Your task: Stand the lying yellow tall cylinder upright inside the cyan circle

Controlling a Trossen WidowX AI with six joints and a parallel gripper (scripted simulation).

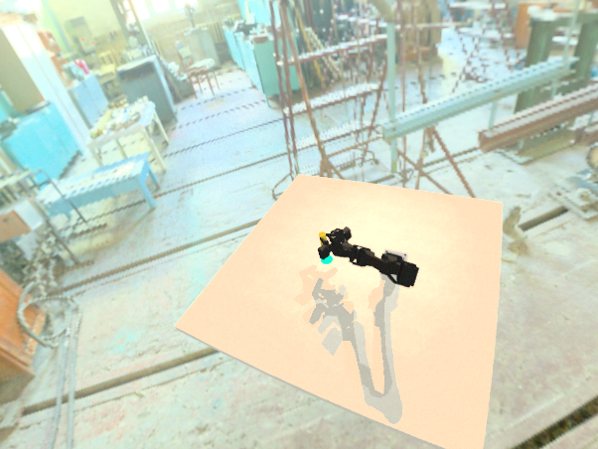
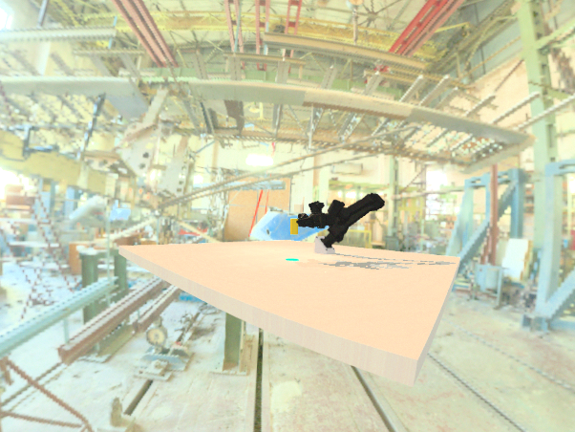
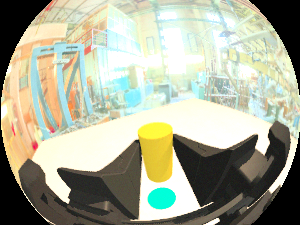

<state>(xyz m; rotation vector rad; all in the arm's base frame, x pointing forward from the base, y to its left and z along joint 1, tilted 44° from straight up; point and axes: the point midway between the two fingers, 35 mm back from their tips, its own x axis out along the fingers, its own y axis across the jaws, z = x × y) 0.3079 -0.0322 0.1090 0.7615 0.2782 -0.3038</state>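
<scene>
The cyan circle is 160 mm below my gripper tip. From my gripper tip the other things lie so: yellow tall cylinder (20 mm below).
</scene>
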